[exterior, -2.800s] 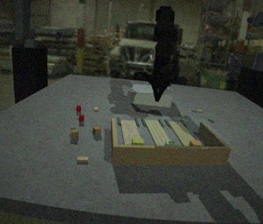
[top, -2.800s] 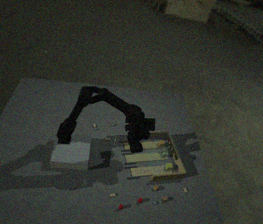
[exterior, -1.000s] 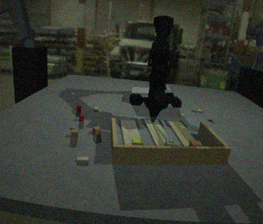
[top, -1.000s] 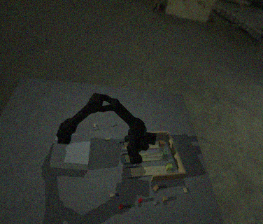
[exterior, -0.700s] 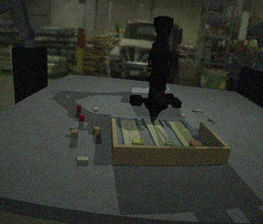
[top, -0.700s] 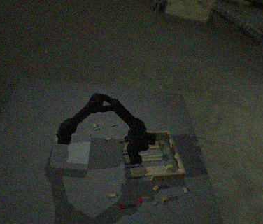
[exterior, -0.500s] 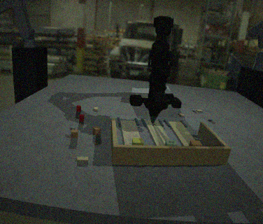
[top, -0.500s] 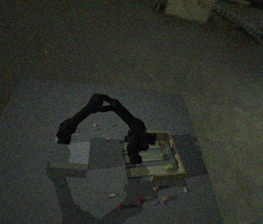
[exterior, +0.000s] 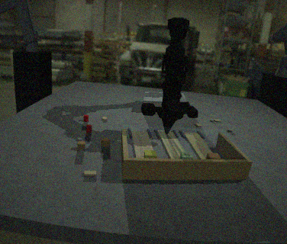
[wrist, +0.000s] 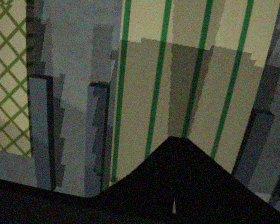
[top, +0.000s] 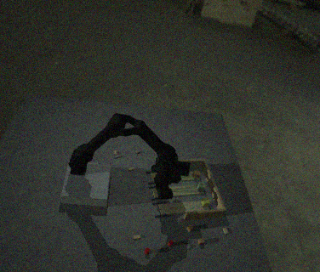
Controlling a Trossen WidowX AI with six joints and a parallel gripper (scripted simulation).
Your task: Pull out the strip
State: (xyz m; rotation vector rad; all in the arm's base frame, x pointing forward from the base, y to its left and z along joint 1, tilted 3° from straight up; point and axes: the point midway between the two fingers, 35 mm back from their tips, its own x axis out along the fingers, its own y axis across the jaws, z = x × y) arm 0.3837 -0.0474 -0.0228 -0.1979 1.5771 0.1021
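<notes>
Right now the labelled cube is 210 mm ahead of my gripper tip, 50 mm to the left of it and 10 mm above it.
</notes>
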